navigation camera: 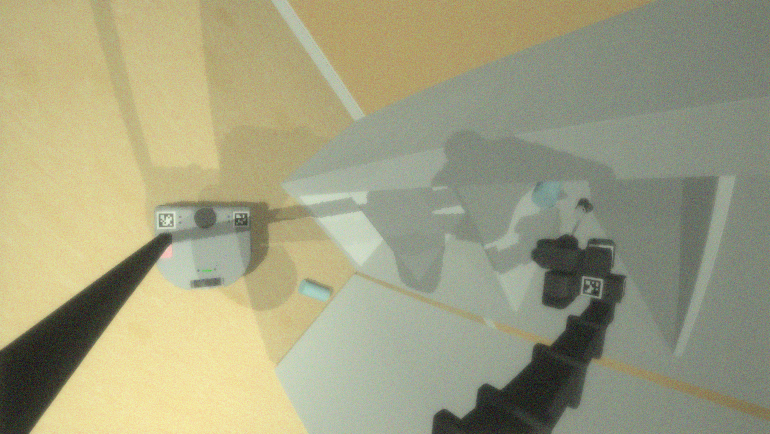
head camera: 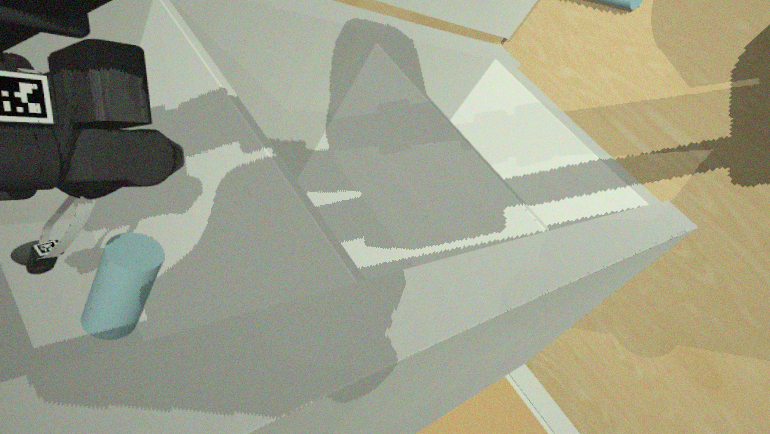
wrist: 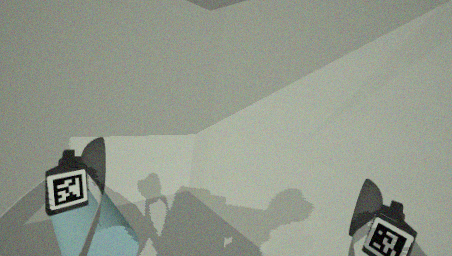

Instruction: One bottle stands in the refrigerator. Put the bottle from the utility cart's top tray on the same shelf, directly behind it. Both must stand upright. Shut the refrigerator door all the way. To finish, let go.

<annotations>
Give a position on a refrigerator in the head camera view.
At 376,219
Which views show my gripper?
The navigation camera view, the head camera view and the wrist view: all of them.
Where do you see my gripper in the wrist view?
229,178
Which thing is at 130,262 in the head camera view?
A light blue bottle.
</annotations>
